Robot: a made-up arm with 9 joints. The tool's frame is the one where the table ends. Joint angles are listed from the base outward.
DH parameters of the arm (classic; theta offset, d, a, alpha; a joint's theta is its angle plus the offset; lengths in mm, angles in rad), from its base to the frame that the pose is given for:
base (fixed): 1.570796 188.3 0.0 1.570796
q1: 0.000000 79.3 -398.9 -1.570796
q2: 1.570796 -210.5 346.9 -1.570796
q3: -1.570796 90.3 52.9 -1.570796
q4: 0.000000 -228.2 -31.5 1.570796
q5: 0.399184 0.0 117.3 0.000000
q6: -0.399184 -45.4 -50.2 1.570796
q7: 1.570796 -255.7 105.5 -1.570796
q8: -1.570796 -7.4 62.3 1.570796
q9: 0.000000 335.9 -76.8 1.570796
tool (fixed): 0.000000 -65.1 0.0 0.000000
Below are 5 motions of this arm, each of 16 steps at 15 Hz.
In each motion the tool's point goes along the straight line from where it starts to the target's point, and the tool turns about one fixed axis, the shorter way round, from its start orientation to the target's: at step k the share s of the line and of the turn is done. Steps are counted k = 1, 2, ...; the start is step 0. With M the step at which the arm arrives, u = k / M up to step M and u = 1 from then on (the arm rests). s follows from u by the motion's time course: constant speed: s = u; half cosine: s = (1 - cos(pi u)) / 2; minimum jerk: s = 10 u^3 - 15 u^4 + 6 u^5.
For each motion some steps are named. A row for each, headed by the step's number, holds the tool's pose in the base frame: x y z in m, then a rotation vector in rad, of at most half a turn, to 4 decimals.
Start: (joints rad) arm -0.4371 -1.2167 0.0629 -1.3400 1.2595 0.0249 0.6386 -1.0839 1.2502
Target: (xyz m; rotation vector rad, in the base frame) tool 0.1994 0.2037 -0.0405 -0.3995 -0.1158 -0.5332
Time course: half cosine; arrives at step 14
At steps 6, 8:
6: 0.3150 0.0947 -0.0834 -0.5003 -0.7144 -0.4982
8: 0.2729 0.1344 -0.0678 -0.4662 -0.4962 -0.5148

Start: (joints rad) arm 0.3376 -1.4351 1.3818 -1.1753 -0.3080 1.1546 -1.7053 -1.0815 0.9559
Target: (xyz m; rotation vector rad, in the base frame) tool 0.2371 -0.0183 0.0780 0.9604 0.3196 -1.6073
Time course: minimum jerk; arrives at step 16
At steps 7, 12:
7: 0.2943 0.0439 -0.0429 0.2029 0.3474 -1.7107
12: 0.2467 -0.0078 0.0577 0.8342 0.3263 -1.6349

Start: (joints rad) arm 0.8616 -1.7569 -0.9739 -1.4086 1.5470 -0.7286 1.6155 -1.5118 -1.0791
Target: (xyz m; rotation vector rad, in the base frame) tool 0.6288 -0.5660 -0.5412 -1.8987 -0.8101 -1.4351
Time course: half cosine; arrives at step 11
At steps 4, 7, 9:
4: 0.6126 -0.2334 -0.0500 -1.9308 -1.6646 -1.5188
7: 0.6221 -0.4286 -0.3383 -1.9344 -1.1532 -1.4853
9: 0.6270 -0.5287 -0.4861 -1.9112 -0.9018 -1.4507

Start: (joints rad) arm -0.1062 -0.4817 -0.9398 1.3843 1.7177 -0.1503 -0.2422 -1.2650 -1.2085
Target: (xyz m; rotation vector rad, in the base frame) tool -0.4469 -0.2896 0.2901 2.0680 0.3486 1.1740
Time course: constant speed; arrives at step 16
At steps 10, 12, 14, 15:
10: -0.4774 -0.5269 0.0850 1.4828 0.0403 1.7648
12: -0.4672 -0.4478 0.1534 1.6949 0.1437 1.5874
14: -0.4571 -0.3687 0.2217 1.8905 0.2466 1.3902
15: -0.4520 -0.3292 0.2559 1.9816 0.2978 1.2844

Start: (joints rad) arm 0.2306 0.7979 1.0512 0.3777 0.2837 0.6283 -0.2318 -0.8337 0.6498
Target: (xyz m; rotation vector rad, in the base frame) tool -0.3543 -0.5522 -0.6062 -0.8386 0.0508 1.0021
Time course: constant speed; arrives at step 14
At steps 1, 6, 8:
1: 0.0699 -0.4195 -0.4297 -0.6249 -1.3327 0.3560
6: -0.0933 -0.4705 -0.4976 -0.7422 -0.8220 0.6398
8: -0.1585 -0.4910 -0.5247 -0.7768 -0.6096 0.7411

